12 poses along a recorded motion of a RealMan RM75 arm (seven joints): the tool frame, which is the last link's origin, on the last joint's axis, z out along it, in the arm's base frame.
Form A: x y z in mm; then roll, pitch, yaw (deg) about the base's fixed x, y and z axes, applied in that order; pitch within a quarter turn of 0, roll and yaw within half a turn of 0.
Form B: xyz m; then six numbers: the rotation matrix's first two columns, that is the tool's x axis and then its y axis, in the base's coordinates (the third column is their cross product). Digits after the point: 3 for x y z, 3 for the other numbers.
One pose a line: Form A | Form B
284, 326, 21, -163.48, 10.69, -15.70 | 0.284, 0.326, 0.021, 0.946, -0.266, -0.185, -0.310, -0.909, -0.279
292, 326, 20, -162.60, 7.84, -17.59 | 0.292, 0.326, 0.020, 0.944, -0.299, -0.136, -0.327, -0.897, -0.296
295, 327, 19, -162.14, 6.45, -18.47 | 0.295, 0.327, 0.019, 0.942, -0.315, -0.112, -0.334, -0.892, -0.305
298, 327, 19, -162.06, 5.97, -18.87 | 0.298, 0.327, 0.019, 0.941, -0.322, -0.104, -0.338, -0.890, -0.306
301, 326, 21, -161.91, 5.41, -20.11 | 0.301, 0.326, 0.021, 0.935, -0.342, -0.094, -0.354, -0.883, -0.309
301, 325, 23, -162.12, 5.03, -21.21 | 0.301, 0.325, 0.023, 0.929, -0.360, -0.088, -0.369, -0.877, -0.306
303, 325, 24, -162.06, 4.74, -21.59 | 0.303, 0.325, 0.024, 0.927, -0.367, -0.083, -0.374, -0.875, -0.307
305, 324, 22, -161.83, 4.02, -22.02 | 0.305, 0.324, 0.022, 0.925, -0.374, -0.070, -0.377, -0.873, -0.311
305, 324, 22, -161.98, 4.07, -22.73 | 0.305, 0.324, 0.022, 0.920, -0.385, -0.071, -0.388, -0.869, -0.309
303, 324, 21, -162.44, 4.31, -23.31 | 0.303, 0.324, 0.021, 0.916, -0.395, -0.075, -0.398, -0.867, -0.301
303, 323, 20, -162.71, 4.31, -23.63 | 0.303, 0.323, 0.020, 0.914, -0.400, -0.075, -0.403, -0.866, -0.296
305, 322, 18, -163.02, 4.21, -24.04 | 0.305, 0.322, 0.018, 0.911, -0.406, -0.073, -0.409, -0.865, -0.291
